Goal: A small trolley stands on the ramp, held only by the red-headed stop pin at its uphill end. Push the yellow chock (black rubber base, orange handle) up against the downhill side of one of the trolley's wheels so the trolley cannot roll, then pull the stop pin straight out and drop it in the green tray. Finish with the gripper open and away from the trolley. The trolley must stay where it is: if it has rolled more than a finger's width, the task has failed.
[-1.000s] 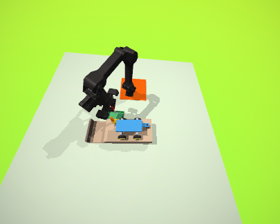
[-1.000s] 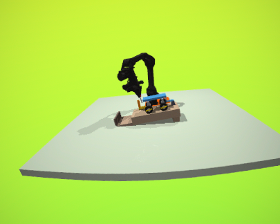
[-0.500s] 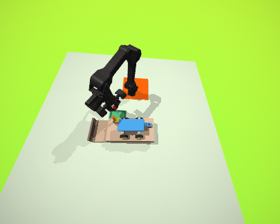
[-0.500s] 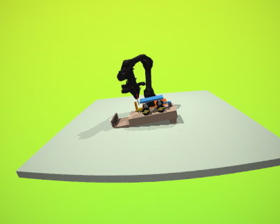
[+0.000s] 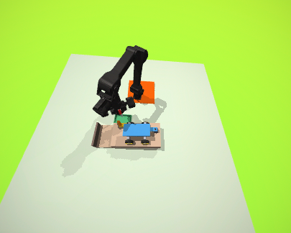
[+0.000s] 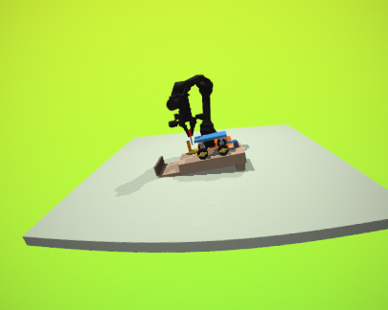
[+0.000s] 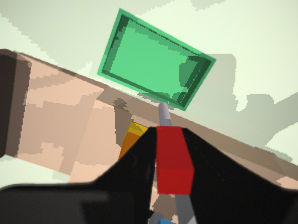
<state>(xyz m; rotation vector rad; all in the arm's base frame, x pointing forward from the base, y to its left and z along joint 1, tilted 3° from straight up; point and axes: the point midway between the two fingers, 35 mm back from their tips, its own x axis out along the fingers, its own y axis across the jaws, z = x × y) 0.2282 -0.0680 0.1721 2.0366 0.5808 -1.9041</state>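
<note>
Right now the red-headed stop pin is right at my gripper tip. Round my gripper tip: yellow chock (50 mm below, 50 mm ahead, 20 mm to the left); blue trolley (120 mm to the left, 90 mm ahead, 20 mm below); green tray (140 mm below, 20 mm behind).
</note>
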